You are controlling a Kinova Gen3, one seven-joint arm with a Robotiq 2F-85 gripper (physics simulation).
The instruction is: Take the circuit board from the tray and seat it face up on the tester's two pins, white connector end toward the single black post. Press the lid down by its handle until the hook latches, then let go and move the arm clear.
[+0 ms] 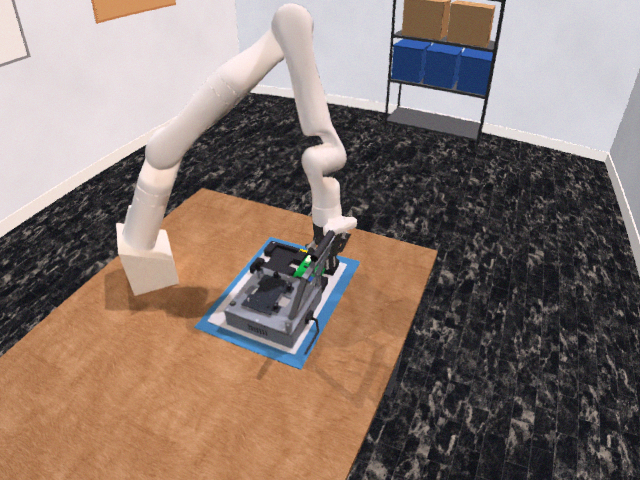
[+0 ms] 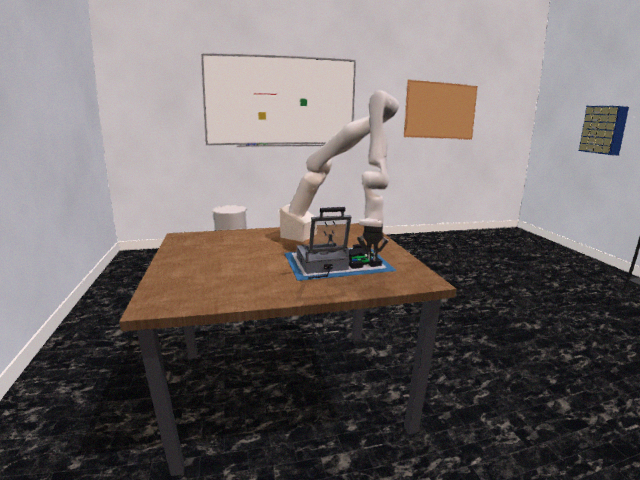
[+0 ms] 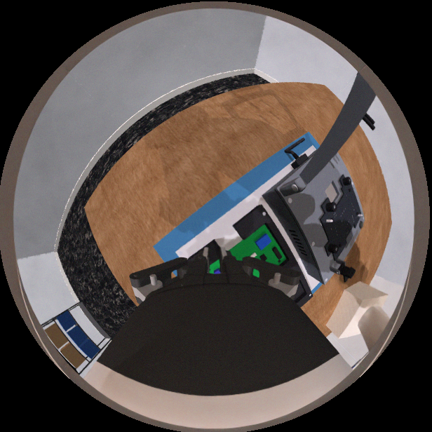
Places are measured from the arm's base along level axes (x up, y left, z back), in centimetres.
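Where they show: gripper, fingertip midpoint: [image 1: 329, 266] [image 2: 371, 260]; arm's base, origin of the base link: [image 1: 139, 241] [image 2: 296, 211].
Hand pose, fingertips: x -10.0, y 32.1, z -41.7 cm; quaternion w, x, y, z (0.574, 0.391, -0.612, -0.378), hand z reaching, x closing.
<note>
Each offset is from my fingertips to the top centre of the thing. "spot": to the spot under its first point. Level surfaces: height alone.
The green circuit board {dz +3.9, dx +0.0, dy -3.5 cm} [image 1: 302, 267] [image 2: 359, 258] [image 3: 253, 246] lies in the black tray {spot: dz +14.1, dx -0.9, dy -4.6 cm} [image 1: 280, 258] [image 3: 254, 222], its component side up. My gripper [image 1: 331, 264] [image 2: 375, 261] [image 3: 214, 253] is down at the board's end away from the tester. Its fingers are nearly together, with green board and a small blue part between them; their contact is partly hidden. The grey tester [image 1: 262, 326] [image 2: 323, 263] [image 3: 320, 192] stands beside the tray. Its two silver pins and black posts [image 3: 330, 206] are bare. The lid [image 1: 301, 298] [image 2: 313, 238] [image 3: 342, 127] stands open, handle {dz -10.4, dx +24.8, dy -17.7 cm} [image 1: 323, 245] [image 2: 332, 209] up. The hook {dz +11.6, dx +7.8, dy -16.8 cm} [image 1: 256, 265] [image 3: 346, 271] stands at the tester's edge.
Tester and tray stand on a blue-bordered white mat {dx -2.5 cm} [image 1: 250, 349] [image 2: 293, 266] [image 3: 237, 191] on the wooden table {dx -2.7 cm} [image 1: 170, 372] [image 2: 217, 279] [image 3: 190, 150]. The upright lid rises close to my gripper. A cable [image 1: 316, 330] lies beside the tester. The arm's base [image 1: 148, 264] [image 2: 295, 224] is behind.
</note>
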